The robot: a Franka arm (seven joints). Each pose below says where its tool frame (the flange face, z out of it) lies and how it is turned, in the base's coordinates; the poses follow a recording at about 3 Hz.
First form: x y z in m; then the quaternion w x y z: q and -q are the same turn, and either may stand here.
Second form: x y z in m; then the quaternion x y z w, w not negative. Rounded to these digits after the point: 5 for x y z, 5 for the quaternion.
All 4 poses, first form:
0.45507 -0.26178 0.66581 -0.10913 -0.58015 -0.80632 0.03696
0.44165 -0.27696 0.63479 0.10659 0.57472 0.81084 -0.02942
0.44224 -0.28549 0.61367 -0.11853 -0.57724 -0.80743 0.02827
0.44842 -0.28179 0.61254 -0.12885 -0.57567 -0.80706 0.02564
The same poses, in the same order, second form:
0.45507 -0.26178 0.66581 0.58015 0.80632 -0.03696 0.10913
0.44165 -0.27696 0.63479 0.57472 0.81084 -0.02942 0.10659
0.44224 -0.28549 0.61367 0.57724 0.80743 -0.02827 0.11853
0.44842 -0.28179 0.61254 0.57567 0.80706 -0.02564 0.12885

